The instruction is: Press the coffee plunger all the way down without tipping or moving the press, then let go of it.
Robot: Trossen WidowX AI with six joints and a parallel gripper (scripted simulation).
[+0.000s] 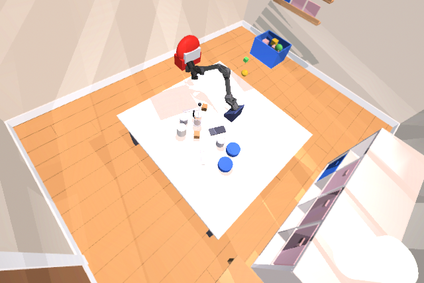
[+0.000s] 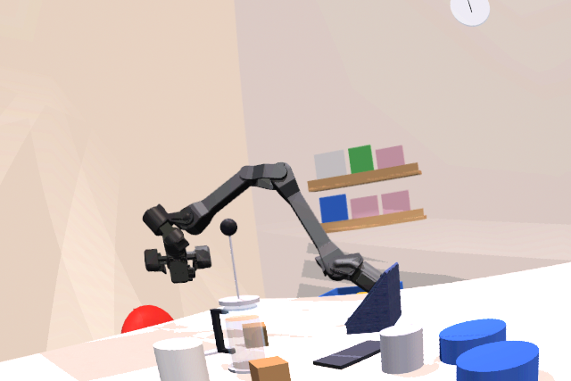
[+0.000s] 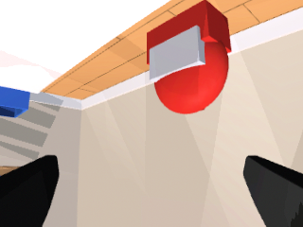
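Right now the glass coffee press is 370 mm ahead of my gripper tip, 390 mm to the left of it and 20 mm below it. The rest, counted from my gripper tip: dark flat slab 290 mm ahead, 580 mm to the left, 150 mm below; white cylinder 550 mm ahead, 380 mm to the left, 110 mm below.
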